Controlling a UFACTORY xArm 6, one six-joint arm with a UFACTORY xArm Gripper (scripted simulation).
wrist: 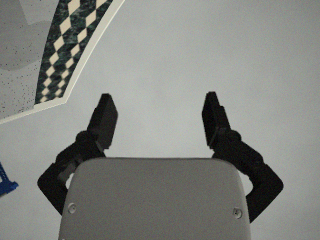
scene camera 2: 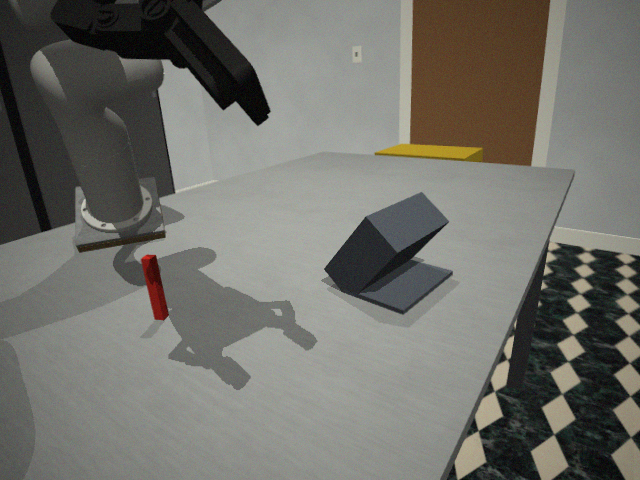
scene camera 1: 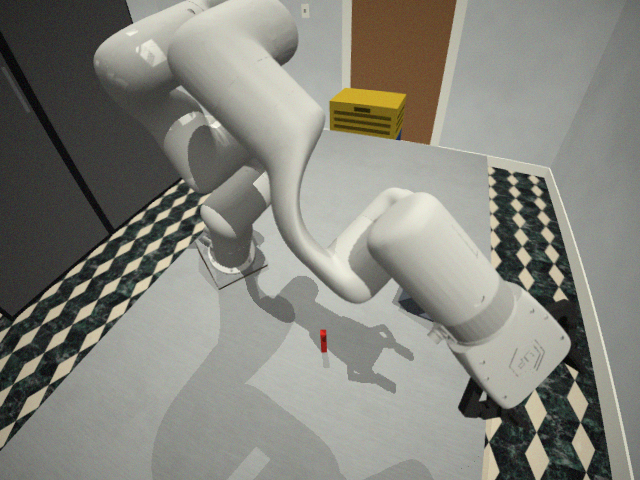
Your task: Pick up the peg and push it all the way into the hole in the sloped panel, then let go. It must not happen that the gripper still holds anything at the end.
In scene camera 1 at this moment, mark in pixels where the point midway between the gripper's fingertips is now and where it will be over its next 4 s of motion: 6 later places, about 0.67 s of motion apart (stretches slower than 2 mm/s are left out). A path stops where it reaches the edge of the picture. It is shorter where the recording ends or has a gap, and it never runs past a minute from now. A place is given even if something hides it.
My gripper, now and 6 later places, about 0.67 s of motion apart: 548, 394; 516, 373; 477, 353; 436, 338; 396, 329; 361, 325; 327, 322
